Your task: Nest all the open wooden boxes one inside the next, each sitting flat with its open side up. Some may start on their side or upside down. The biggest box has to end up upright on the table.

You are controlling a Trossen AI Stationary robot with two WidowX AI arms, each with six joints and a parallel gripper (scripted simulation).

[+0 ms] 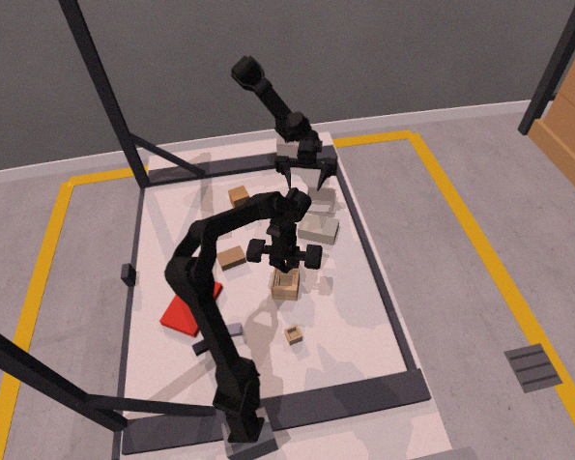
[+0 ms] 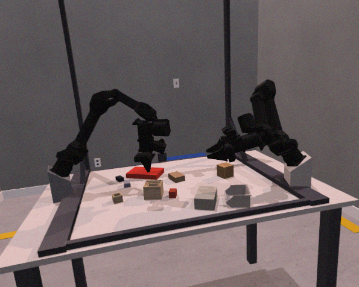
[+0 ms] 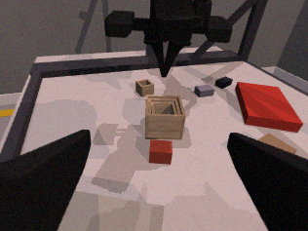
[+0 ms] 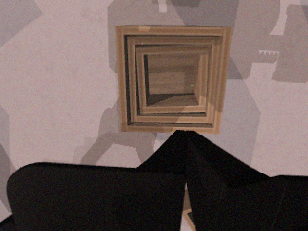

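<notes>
The grey open box lies 5 cm ahead of my left hand, 7 cm to the left of it and 17 cm below it. Round my left hand: grey closed block: 5 cm ahead, 4 cm to the right, 17 cm below; then red cube: 3 cm behind, 18 cm to the right, 18 cm below; then brown cube: 23 cm behind, 7 cm to the left, 17 cm below.
</notes>
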